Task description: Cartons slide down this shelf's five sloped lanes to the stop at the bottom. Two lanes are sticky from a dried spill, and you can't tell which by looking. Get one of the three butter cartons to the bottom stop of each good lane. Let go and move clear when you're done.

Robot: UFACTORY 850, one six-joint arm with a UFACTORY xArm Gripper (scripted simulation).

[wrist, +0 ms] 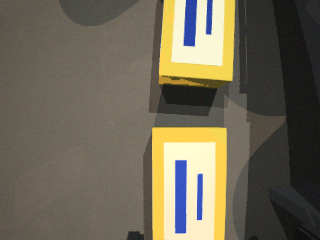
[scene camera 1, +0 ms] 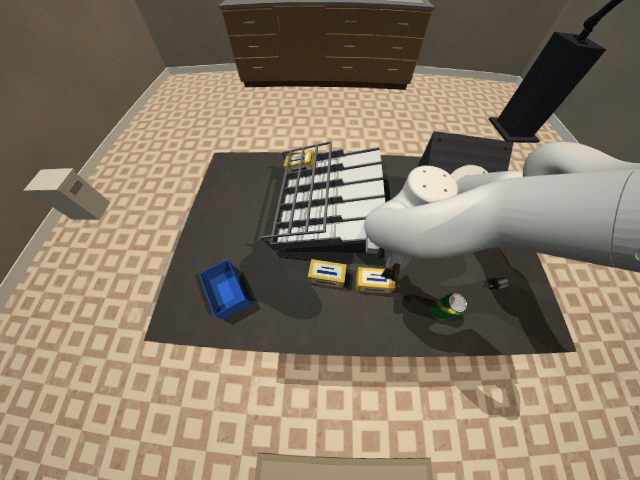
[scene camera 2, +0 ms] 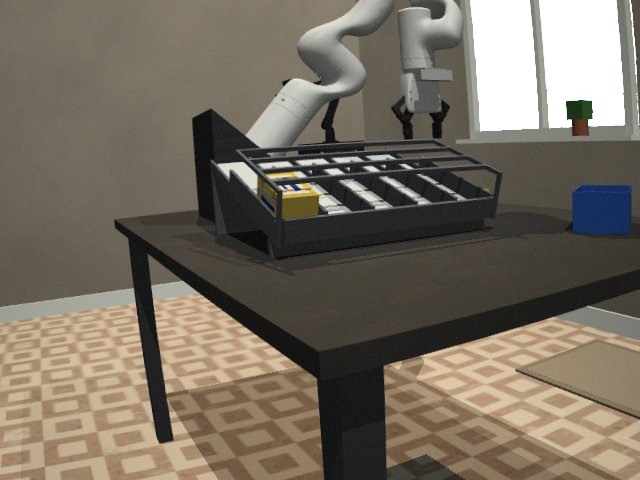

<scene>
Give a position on a butter carton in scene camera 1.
At 325, 273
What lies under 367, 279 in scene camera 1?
A butter carton.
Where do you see a butter carton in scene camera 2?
299, 200
</scene>
